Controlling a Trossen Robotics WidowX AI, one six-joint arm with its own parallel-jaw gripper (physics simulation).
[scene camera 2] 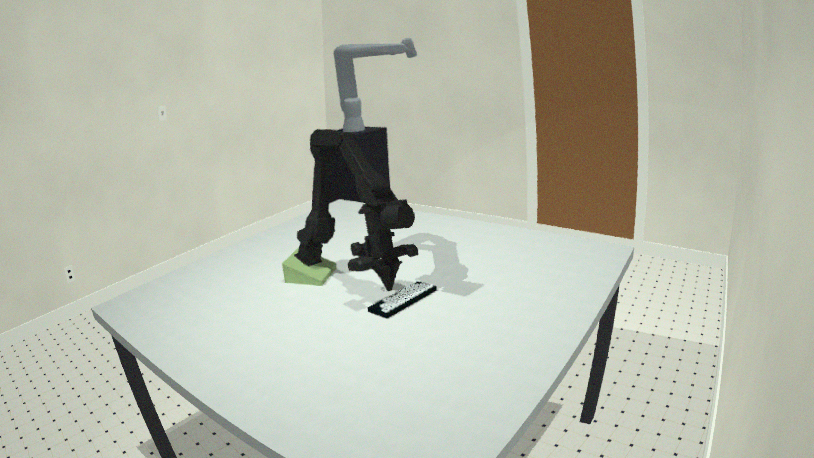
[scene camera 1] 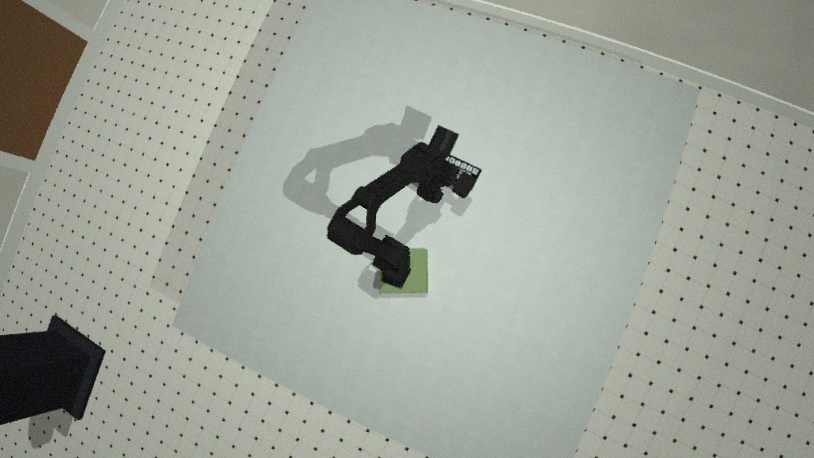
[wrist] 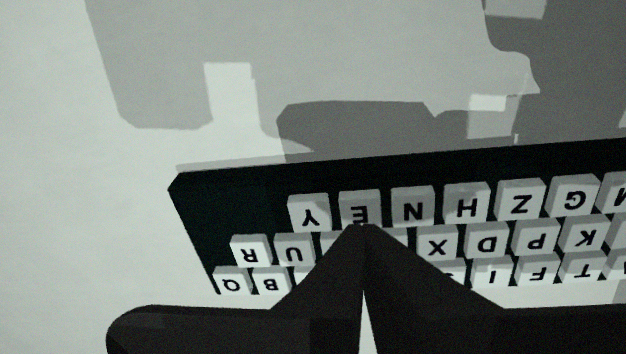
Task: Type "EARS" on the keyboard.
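Seen in the pictures: gripper, fingertip midpoint: (scene camera 2: pixel 389 290) (scene camera 1: pixel 449 173) (wrist: pixel 360 237); arm's base, origin of the base link: (scene camera 2: pixel 307 258) (scene camera 1: pixel 396 275).
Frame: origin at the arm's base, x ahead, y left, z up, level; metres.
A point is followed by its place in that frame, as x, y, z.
The black keyboard (scene camera 1: pixel 463 165) @[0.367, -0.050, -0.027] (scene camera 2: pixel 405 298) @[0.368, -0.014, -0.028] (wrist: pixel 240 200) @[0.321, -0.069, -0.032] has white letter keys, which appear upside down in the wrist view. My gripper (scene camera 2: pixel 389 288) @[0.326, -0.024, -0.011] (wrist: pixel 360 237) @[0.326, -0.024, -0.011] is shut and empty, pointing down at the keyboard. In the wrist view its tips overlap the lower edge of the E key (wrist: pixel 360 205) @[0.326, -0.024, -0.027], between the Y key (wrist: pixel 310 212) @[0.327, -0.042, -0.027] and the N key (wrist: pixel 413 207) @[0.330, -0.006, -0.027]; I cannot tell whether they touch it. The R key (wrist: pixel 249 252) @[0.344, -0.072, -0.027] shows at the left. The fingers hide several keys of the middle and near rows. The A and S keys are not clearly readable. In scene camera 1 the arm covers the fingertips.
The keyboard lies on a pale table (scene camera 1: pixel 540 256) @[0.208, -0.351, -0.045] (scene camera 2: pixel 284 364) @[0.325, -0.409, -0.045]. The arm's base stands on a green wedge block (scene camera 1: pixel 419 273) @[0.031, -0.059, -0.001] (scene camera 2: pixel 304 274) @[0.054, -0.069, -0.013]. A black stand (scene camera 1: pixel 45 370) (scene camera 2: pixel 364 165) with a grey arm (scene camera 2: pixel 346 74) on it is beyond the table.
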